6 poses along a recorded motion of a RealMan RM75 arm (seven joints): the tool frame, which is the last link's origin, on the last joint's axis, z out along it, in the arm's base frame.
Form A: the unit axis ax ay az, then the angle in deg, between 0 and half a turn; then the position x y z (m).
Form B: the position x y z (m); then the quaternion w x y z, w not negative. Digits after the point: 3 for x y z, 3 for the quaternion.
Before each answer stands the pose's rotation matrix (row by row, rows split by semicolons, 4 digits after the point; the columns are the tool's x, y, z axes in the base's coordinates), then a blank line. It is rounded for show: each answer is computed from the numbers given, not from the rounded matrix.
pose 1, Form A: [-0.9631 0.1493 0.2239 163.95 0.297 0.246 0.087]
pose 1, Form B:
0.8580 -0.3439 -0.3816; -0.2201 -0.9173 0.3318; -0.4642 -0.2007 -0.8627

[0.297 0.246 0.087 0.140 -0.954 0.148 0.222]
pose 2, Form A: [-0.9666 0.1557 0.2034 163.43 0.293 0.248 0.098]
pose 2, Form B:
0.8715 -0.3528 -0.3407; -0.2368 -0.9110 0.3377; -0.4295 -0.2136 -0.8774

[0.293 0.248 0.098 0.144 -0.957 0.154 0.201]
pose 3, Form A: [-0.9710 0.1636 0.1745 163.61 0.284 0.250 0.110]
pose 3, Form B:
0.8879 -0.3605 -0.2858; -0.2620 -0.9069 0.3299; -0.3781 -0.2181 -0.8997

[0.284 0.250 0.110 0.143 -0.961 0.162 0.173]
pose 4, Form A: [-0.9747 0.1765 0.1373 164.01 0.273 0.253 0.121]
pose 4, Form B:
0.9019 -0.3752 -0.2138; -0.2996 -0.9002 0.3160; -0.3111 -0.2210 -0.9243

[0.273 0.253 0.121 0.139 -0.965 0.175 0.136]
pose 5, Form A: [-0.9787 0.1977 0.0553 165.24 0.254 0.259 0.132]
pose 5, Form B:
0.9171 -0.3947 -0.0561; -0.3665 -0.8901 0.2708; -0.1568 -0.2278 -0.9610

[0.254 0.259 0.132 0.128 -0.971 0.196 0.055]
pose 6, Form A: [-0.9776 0.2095 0.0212 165.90 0.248 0.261 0.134]
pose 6, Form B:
0.9127 -0.4086 0.0102; -0.3983 -0.8834 0.2469; -0.0919 -0.2294 -0.9690

[0.248 0.261 0.134 0.123 -0.970 0.208 0.021]
